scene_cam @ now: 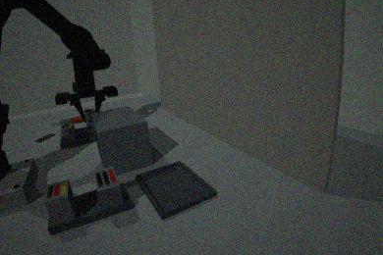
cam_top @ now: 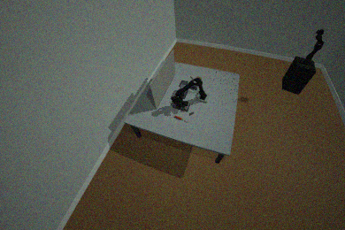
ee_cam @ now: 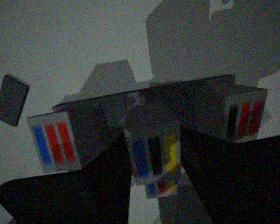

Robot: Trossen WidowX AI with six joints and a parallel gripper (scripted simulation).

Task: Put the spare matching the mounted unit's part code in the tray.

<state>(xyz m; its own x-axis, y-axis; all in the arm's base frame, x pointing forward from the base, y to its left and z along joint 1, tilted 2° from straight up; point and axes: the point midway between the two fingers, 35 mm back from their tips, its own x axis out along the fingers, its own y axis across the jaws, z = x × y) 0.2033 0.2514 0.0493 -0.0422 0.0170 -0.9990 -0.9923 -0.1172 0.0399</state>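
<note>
Now: the dark flat tray 390 mm to the right of my gripper tip, 150 mm ahead of it and 30 mm below it. Round my gripper tip: tall grey panel (320 mm ahead, 190 mm to the right, 190 mm above); then grey spare (20 mm above); then grey mounted unit (210 mm to the right, 80 mm ahead, 10 mm above).
</note>
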